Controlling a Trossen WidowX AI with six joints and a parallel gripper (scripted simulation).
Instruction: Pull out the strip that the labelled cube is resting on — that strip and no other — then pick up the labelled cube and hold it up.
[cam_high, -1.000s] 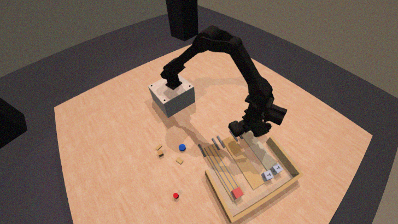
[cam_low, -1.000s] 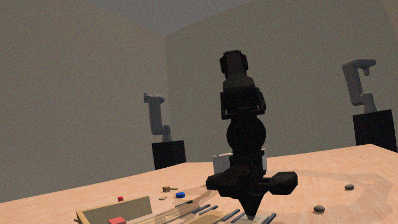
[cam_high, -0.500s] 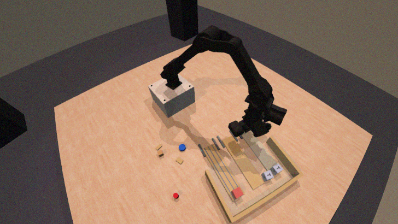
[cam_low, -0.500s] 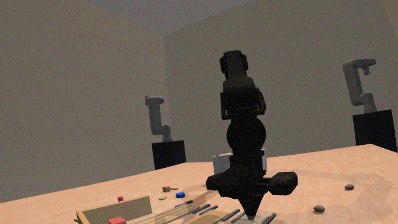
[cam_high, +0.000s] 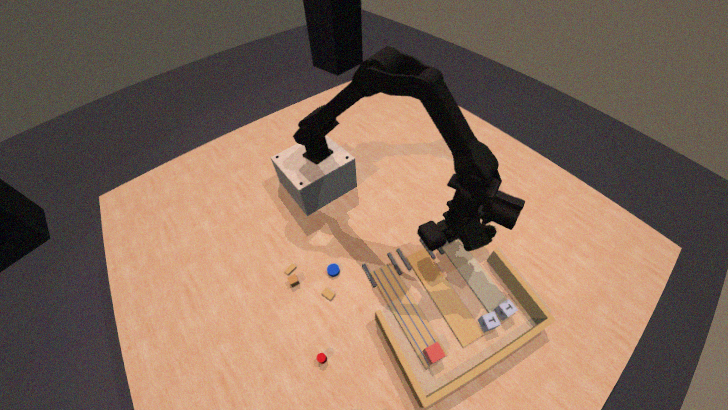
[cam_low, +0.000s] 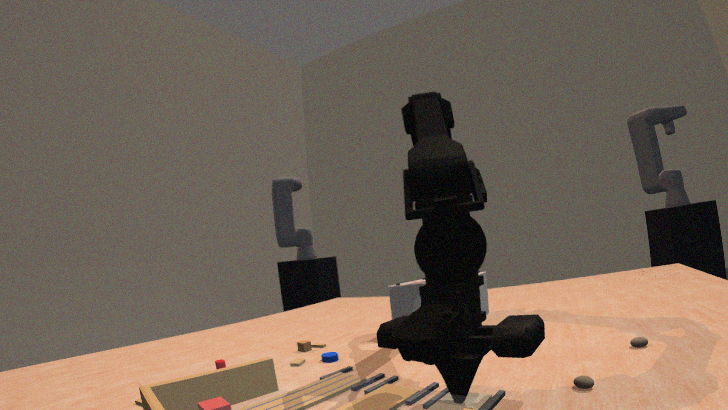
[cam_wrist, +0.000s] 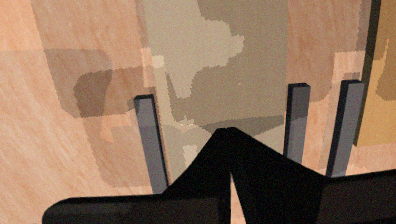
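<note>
Now: the grey-green strip 9 cm ahead of my gripper tip and 4 cm to the right of it. Round my gripper tip: blue disc: 25 cm to the right, 17 cm behind; red peg: 40 cm to the right, 4 cm behind, 1 cm above.
</note>
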